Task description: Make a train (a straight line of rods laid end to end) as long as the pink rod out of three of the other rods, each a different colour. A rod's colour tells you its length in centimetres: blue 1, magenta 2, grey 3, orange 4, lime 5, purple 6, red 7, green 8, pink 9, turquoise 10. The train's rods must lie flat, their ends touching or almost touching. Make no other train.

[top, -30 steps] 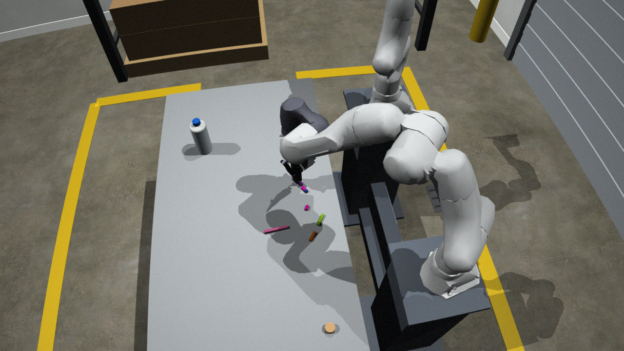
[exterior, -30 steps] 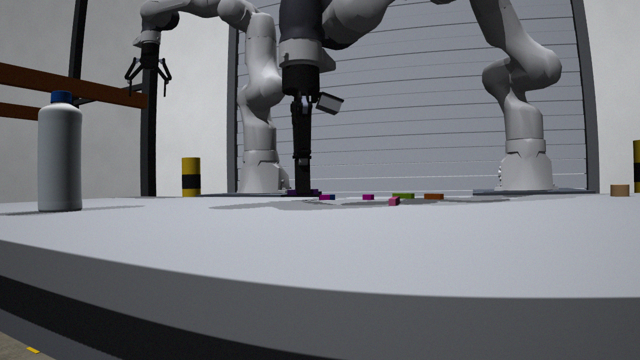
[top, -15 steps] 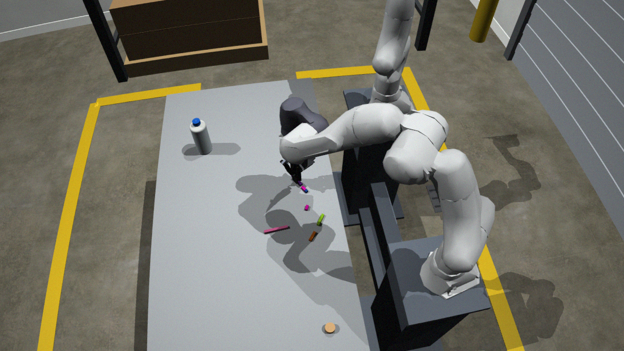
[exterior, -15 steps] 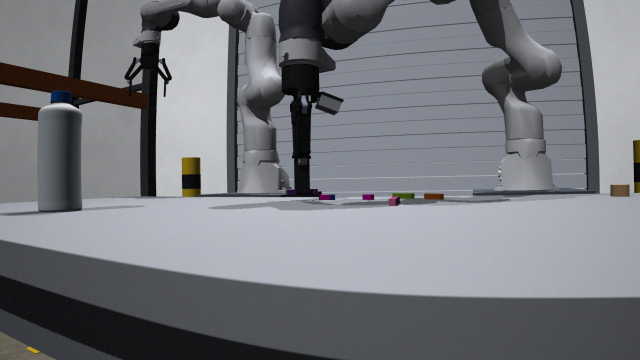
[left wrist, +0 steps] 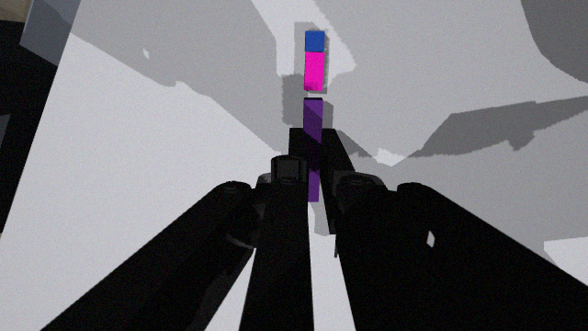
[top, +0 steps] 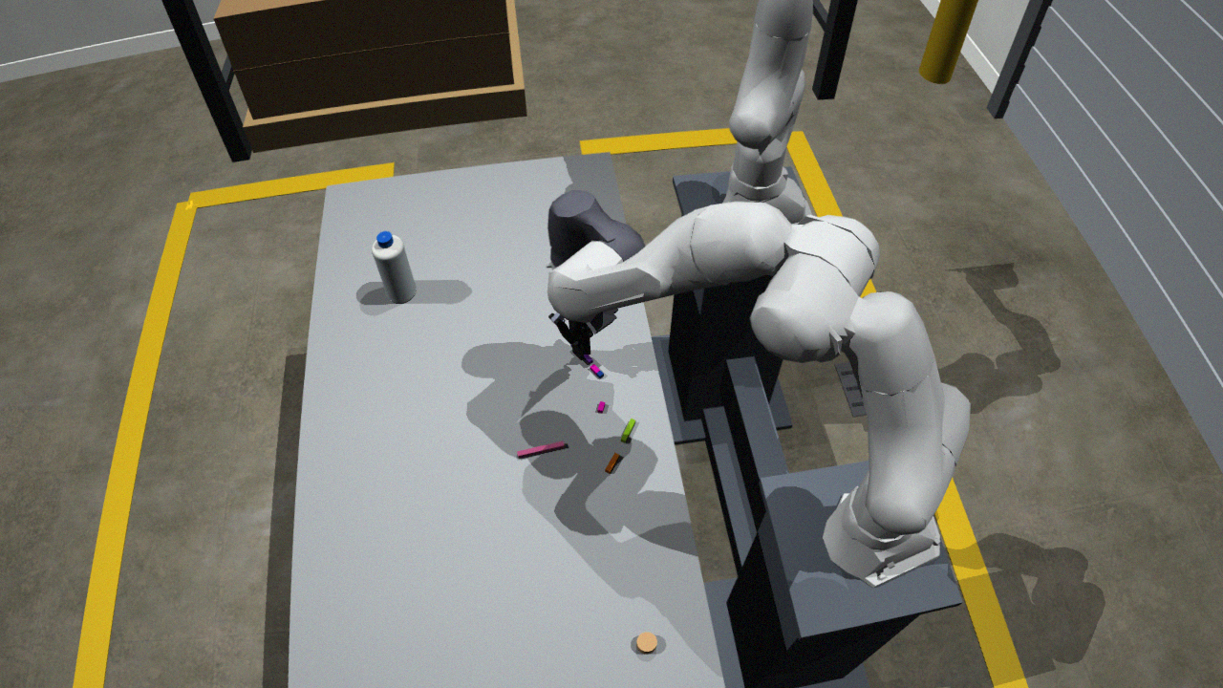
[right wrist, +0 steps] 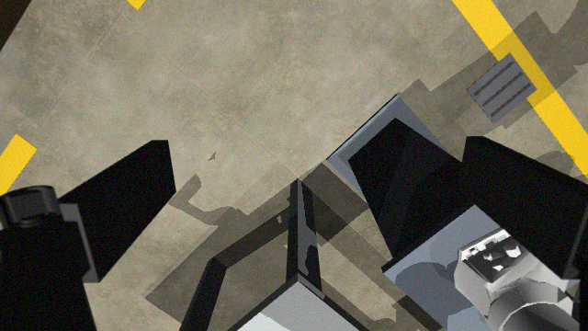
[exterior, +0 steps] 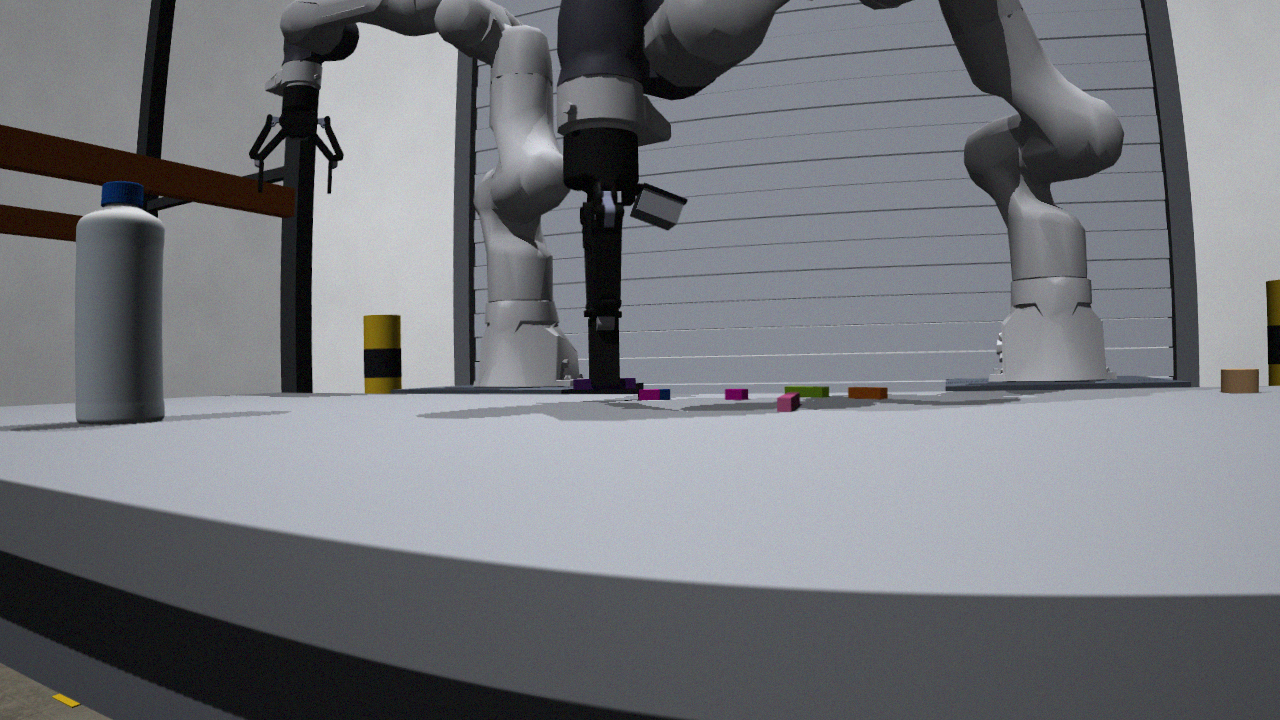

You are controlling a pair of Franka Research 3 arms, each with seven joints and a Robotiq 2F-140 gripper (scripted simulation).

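Note:
Right now my left hand is 30 mm above the purple rod. Also, from my left hand: magenta rod: 40 mm to the left, 40 mm below, 20 mm behind; lime rod: 190 mm to the left, 70 mm behind, 40 mm below; blue rod: 50 mm to the left, 40 mm below, 30 mm behind.

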